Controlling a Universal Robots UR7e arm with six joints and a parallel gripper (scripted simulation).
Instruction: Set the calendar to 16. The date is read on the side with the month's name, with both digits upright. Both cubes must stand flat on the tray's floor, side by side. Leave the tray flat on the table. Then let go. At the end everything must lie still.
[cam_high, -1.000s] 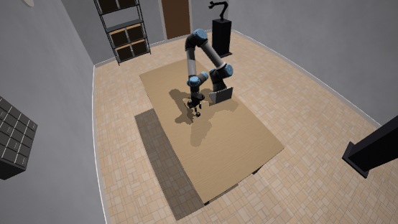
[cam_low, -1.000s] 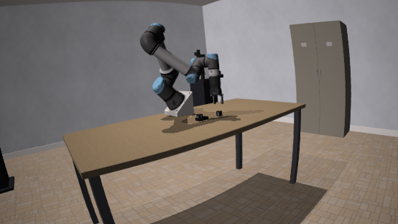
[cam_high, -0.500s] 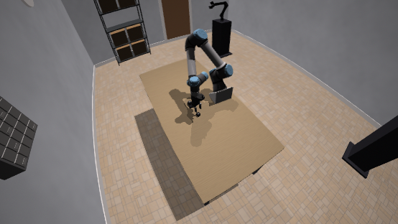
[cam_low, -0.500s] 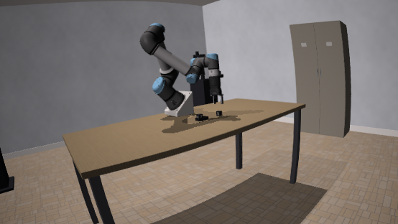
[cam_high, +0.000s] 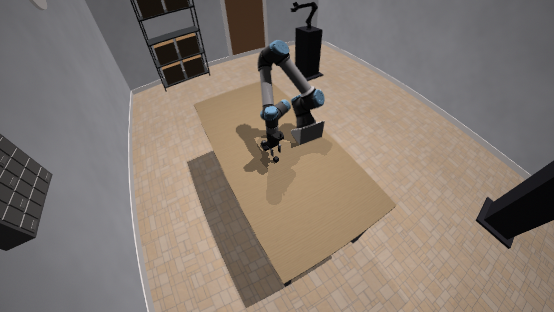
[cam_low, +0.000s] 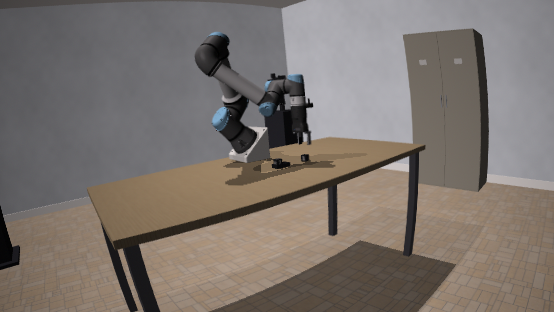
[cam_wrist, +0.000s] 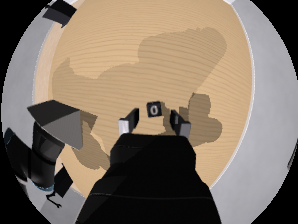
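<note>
Now: hand 8 cm above the black date cube. Round my hand: dark calendar tray 16 cm to the right, 9 cm below, 1 cm behind.
</note>
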